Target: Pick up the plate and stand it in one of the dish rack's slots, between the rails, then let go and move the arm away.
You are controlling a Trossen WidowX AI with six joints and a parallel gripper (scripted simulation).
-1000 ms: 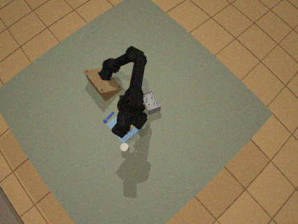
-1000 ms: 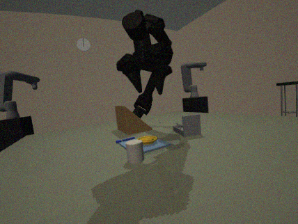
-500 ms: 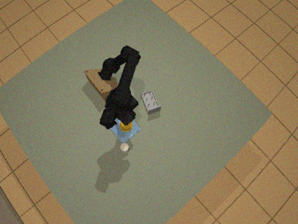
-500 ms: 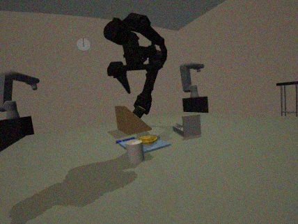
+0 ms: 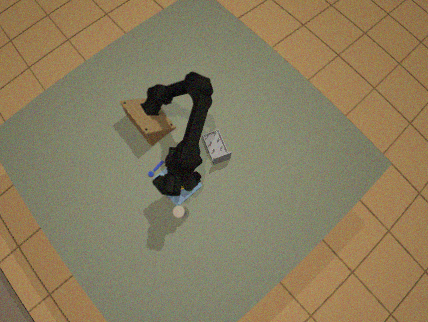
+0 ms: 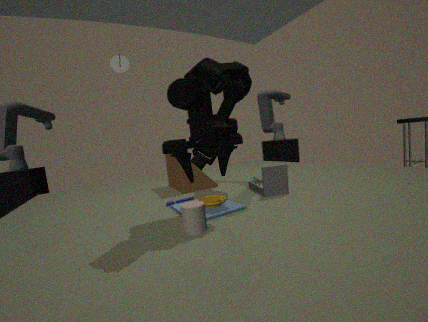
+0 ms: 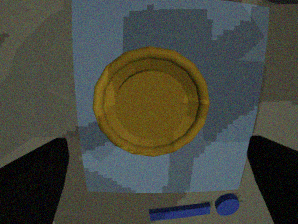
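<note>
Now: gripper tip 60 mm above the yellow plate. The rest, counted from my gripper tip: grey dish rack (50 mm behind, 190 mm to the left, 50 mm below); white cup (100 mm ahead, 70 mm to the right, 50 mm below); blue spoon (100 mm behind, 60 mm to the right, 70 mm below).
</note>
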